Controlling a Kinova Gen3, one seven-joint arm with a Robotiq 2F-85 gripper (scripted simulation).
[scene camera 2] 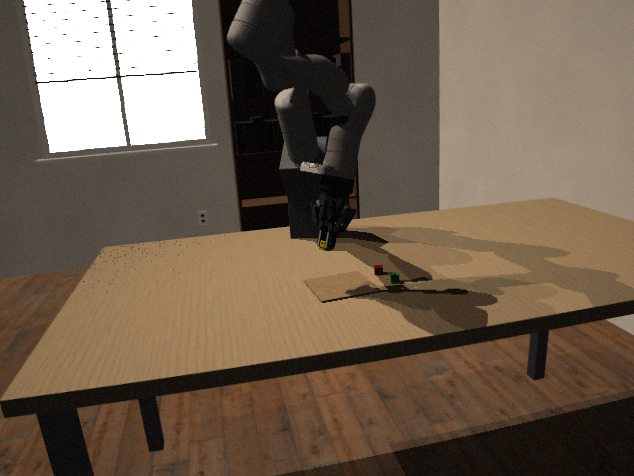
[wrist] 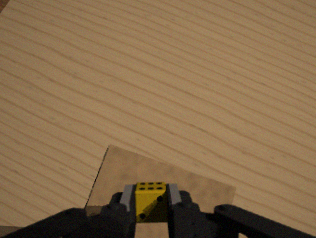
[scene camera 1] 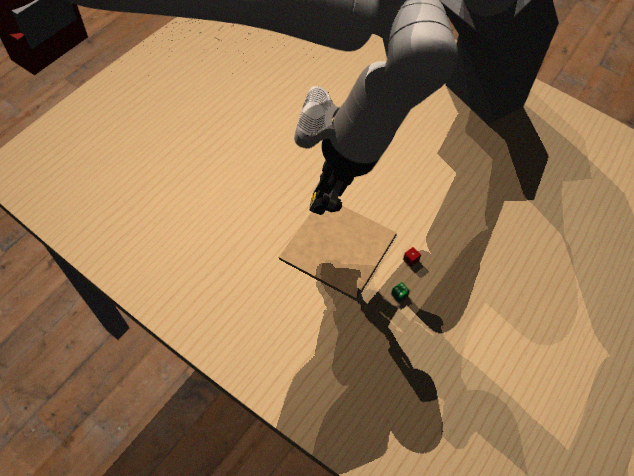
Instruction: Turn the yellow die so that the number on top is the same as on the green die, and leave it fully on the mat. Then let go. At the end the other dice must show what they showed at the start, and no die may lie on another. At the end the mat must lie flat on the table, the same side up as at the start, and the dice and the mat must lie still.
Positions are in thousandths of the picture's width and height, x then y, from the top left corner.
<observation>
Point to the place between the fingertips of my gripper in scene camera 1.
501, 430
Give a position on a mat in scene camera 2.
547, 600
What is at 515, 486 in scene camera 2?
My gripper.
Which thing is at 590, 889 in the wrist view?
My gripper.
</observation>
